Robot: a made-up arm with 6 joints. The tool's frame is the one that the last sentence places.
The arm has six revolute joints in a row. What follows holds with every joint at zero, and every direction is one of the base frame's. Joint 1 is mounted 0.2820 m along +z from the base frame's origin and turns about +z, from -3.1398 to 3.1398 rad. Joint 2 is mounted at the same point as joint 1 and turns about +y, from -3.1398 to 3.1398 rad. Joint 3 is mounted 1.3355 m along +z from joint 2 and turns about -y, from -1.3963 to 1.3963 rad. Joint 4 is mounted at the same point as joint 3 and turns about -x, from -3.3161 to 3.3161 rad. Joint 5 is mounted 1.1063 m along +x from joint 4 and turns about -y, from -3.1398 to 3.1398 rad. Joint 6 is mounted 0.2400 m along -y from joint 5 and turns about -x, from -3.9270 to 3.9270 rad. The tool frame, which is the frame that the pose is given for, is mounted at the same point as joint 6; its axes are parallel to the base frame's.
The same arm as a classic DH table. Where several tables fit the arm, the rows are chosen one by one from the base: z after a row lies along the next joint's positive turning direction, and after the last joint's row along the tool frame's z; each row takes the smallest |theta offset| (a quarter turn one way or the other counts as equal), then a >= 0, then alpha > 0; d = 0 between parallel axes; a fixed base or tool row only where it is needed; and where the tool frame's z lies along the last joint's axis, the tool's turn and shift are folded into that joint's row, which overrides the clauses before.
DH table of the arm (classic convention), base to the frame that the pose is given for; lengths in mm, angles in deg. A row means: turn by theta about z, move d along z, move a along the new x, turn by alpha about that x. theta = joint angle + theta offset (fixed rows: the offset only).
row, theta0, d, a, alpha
joint 1, 0.00, 282.0, 0.0, -90.00
joint 2, -90.00, 0.0, 1335.5, 180.00
joint 3, 0.00, 0.0, 0.0, -90.00
joint 4, 0.00, -1106.3, 0.0, 90.00
joint 5, 0.00, 240.0, 0.0, -90.00
joint 6, 90.00, 0.0, 0.0, 90.00
tool (fixed), -90.00, 0.0, 0.0, 0.00
Joint limits (deg, base to tool): -179.90..179.90 -179.90..179.90 -80.00..80.00 -190.00..190.00 -179.90..179.90 -225.00..225.00

